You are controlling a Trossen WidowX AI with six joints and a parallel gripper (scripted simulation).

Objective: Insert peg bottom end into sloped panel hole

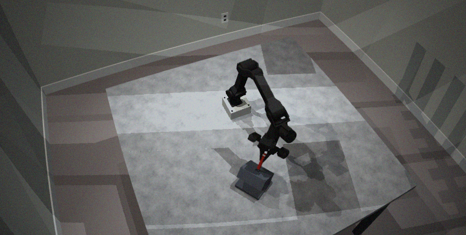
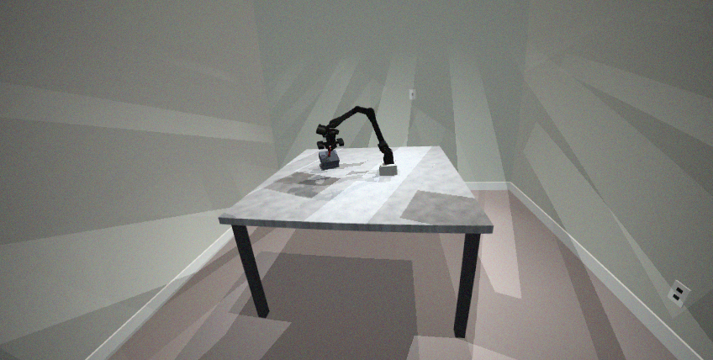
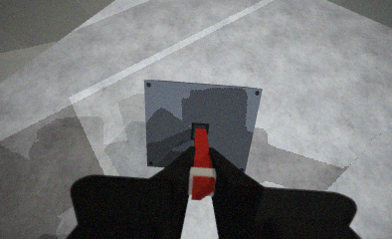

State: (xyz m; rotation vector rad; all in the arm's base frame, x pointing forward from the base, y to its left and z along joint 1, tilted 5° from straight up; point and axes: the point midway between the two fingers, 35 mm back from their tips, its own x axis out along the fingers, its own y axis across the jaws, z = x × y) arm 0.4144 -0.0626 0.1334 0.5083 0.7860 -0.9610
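My gripper tip is now 10 mm to the right of the red peg and 10 mm below it. The rest, counted from my gripper tip: sloped grey panel: 20 mm ahead, 40 mm to the right, 60 mm below; flat dark foot: 30 mm ahead, 50 mm to the right, 130 mm below.
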